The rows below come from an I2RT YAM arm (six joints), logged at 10 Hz.
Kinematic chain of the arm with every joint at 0, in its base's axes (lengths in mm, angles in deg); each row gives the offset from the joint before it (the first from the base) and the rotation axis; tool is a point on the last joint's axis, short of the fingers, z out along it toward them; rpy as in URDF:
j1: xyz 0 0 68 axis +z
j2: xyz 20 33.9 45.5 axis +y
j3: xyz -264 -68.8 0 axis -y
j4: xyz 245 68.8 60 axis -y
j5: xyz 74 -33.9 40.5 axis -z
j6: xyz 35.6 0 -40.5 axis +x
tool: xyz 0 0 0 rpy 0 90 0
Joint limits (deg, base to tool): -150..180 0..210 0..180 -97..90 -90..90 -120..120
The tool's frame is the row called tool.
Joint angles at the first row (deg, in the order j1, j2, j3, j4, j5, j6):
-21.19 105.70 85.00 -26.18 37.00 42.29
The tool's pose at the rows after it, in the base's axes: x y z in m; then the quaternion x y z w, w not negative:
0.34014 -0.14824 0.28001 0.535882 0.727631 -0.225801 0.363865
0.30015 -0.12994 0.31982 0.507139 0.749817 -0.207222 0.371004
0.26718 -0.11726 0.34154 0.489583 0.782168 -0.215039 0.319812
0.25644 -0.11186 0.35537 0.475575 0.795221 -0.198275 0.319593
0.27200 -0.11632 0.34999 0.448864 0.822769 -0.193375 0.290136
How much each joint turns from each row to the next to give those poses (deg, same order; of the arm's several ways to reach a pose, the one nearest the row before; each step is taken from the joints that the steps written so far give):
0.79 -8.46 -5.08 -7.11 -2.02 -2.81
0.27 -10.21 -1.87 -6.41 -3.25 -3.69
0.00 -4.84 2.27 -13.25 -1.05 -1.77
0.00 -2.03 1.59 -3.21 -2.55 -1.58
0.00 4.20 3.16 -1.93 -2.10 -3.07

